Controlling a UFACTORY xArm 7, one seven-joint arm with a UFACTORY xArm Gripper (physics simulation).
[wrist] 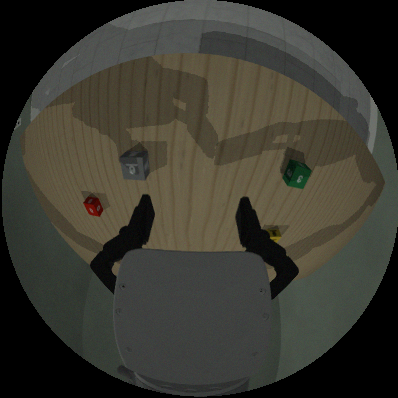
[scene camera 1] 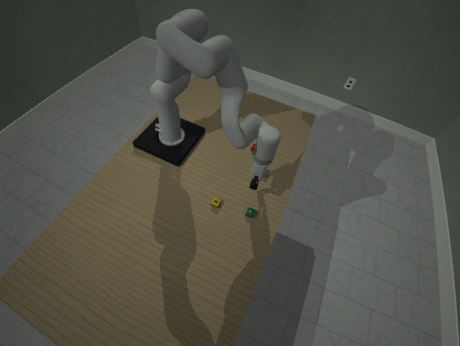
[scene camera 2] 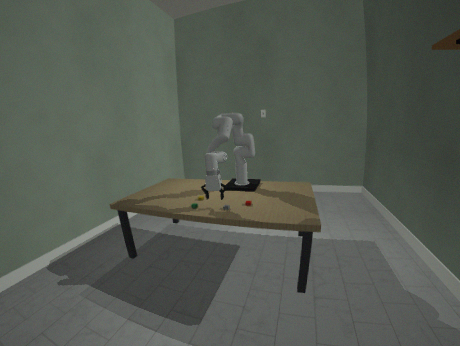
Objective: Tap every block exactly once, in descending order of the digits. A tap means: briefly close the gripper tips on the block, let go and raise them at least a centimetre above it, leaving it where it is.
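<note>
My gripper (scene camera 1: pixel 254 185) (scene camera 2: pixel 215 198) (wrist: pixel 194 205) is open and empty, above the table, with no block between its fingers. A grey block (scene camera 1: pixel 266 174) (scene camera 2: pixel 226 207) (wrist: pixel 135 166) lies ahead of the left finger in the wrist view; its barred digit looks like an upside-down 9, not fully clear. A green block (scene camera 1: pixel 250 212) (scene camera 2: pixel 195 206) (wrist: pixel 297 174) with a 3 lies ahead and right. A red block (scene camera 1: pixel 253 147) (scene camera 2: pixel 248 203) (wrist: pixel 93 206) with what looks like 0 lies at the left. A yellow block (scene camera 1: pixel 215 202) (scene camera 2: pixel 201 198) (wrist: pixel 274 234), digit unreadable, is partly hidden by the right finger in the wrist view.
The blocks lie apart on the wooden table (scene camera 1: pixel 125 240) (scene camera 2: pixel 285 212) (wrist: pixel 195 165). The arm's black base plate (scene camera 1: pixel 152 152) (scene camera 2: pixel 256 183) stands on the table. Shadows of the arm fall across the tabletop.
</note>
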